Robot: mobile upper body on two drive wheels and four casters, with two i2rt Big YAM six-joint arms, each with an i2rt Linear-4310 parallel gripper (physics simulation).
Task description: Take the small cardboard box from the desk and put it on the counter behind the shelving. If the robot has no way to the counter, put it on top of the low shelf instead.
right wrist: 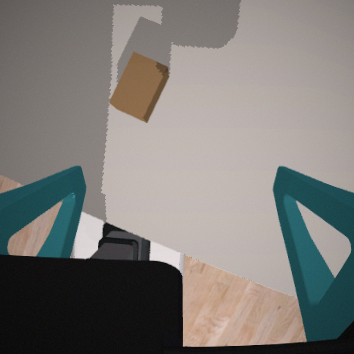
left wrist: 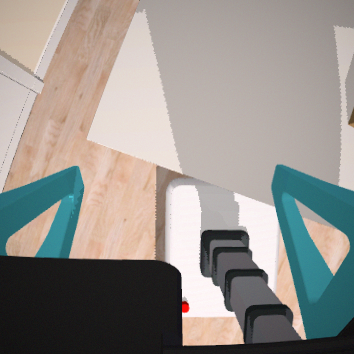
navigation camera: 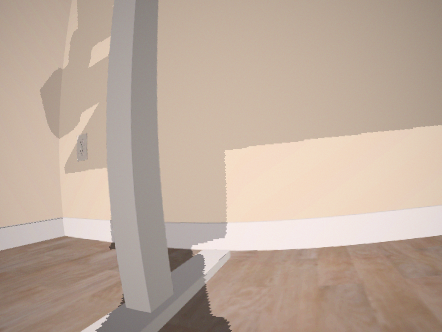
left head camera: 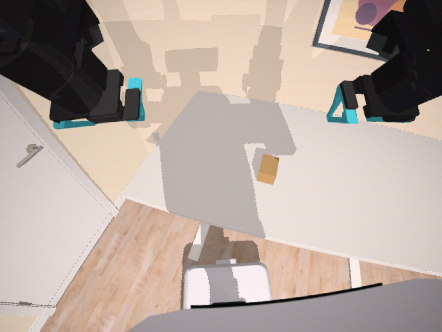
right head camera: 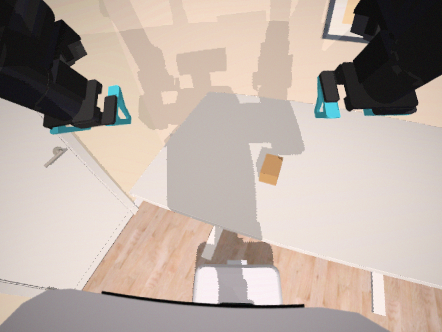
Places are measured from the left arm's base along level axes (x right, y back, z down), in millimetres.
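Pixels of known places: left gripper, between the fingertips: (left wrist: 177, 175) (left head camera: 119, 119) (right head camera: 109, 123); right gripper, between the fingertips: (right wrist: 178, 176) (left head camera: 347, 118) (right head camera: 340, 113).
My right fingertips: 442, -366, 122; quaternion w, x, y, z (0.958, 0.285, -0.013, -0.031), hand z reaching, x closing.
Observation:
For each thing: its top centre in the pictures, then the offset to it from my right fingertips, as dx, dy, dz. "*": a spot on its surface instead. Level surfaces: height alone.
- small cardboard box, centre of its top: (right wrist: 137, 83) (right head camera: 272, 164) (left head camera: 269, 164) -77, -127, +288
- white desk, height of its surface: dz +338
- white door, a spot on its surface: (left head camera: 45, 215) * -1293, -142, +713
- grey desk leg, a spot on its surface: (navigation camera: 142, 165) * -329, -351, +1034
The small cardboard box (left head camera: 268, 169) (right head camera: 270, 169) (right wrist: 139, 87) sits on the white desk (left head camera: 350, 200) (right head camera: 360, 200) (left wrist: 125, 110) (right wrist: 250, 125), beside the edge of a large shadow. A corner of the box (left wrist: 352, 119) shows at the right edge of the left wrist view. My left gripper (left head camera: 97, 123) (right head camera: 91, 125) (left wrist: 177, 175) is open and empty, to the left of the box. My right gripper (left head camera: 364, 120) (right head camera: 352, 114) (right wrist: 178, 176) is open and empty, to the right of the box in the head views. The counter, the shelving and the low shelf do not show.
A white door (left head camera: 45, 215) (right head camera: 60, 210) stands at the left. A framed picture (left head camera: 318, 35) (right head camera: 328, 27) hangs on the wall. My white base (left head camera: 250, 282) (right head camera: 262, 285) is at the desk's near edge. A grey desk leg (navigation camera: 142, 165) stands close in the navigation view, before the wall (navigation camera: 300, 75).

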